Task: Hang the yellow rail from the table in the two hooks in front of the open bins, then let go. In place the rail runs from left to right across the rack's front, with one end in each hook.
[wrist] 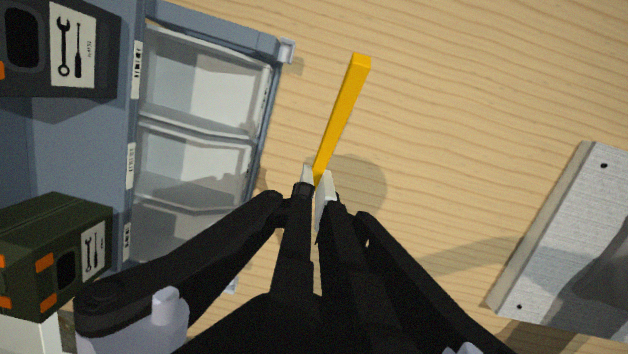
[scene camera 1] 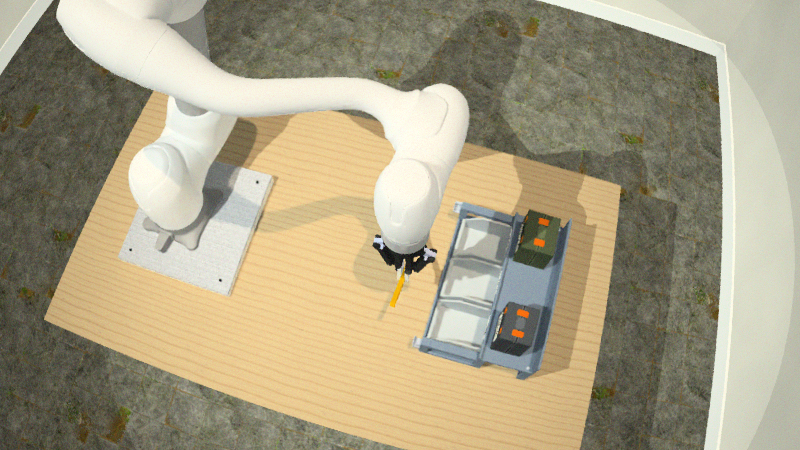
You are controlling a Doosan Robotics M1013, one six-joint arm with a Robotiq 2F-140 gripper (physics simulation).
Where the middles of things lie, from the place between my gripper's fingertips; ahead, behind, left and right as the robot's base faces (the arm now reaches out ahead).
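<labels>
I find the yellow rail (wrist: 359,66) 40 mm below my hand and 50 mm to the left of it. The dark grey case (scene camera 1: 516,325) is 270 mm ahead of my hand, 30 mm to the right of it and 10 mm below it, while the green case (wrist: 62,243) sits 200 mm to the left of my hand, 260 mm ahead of it and 20 mm below it.
</labels>
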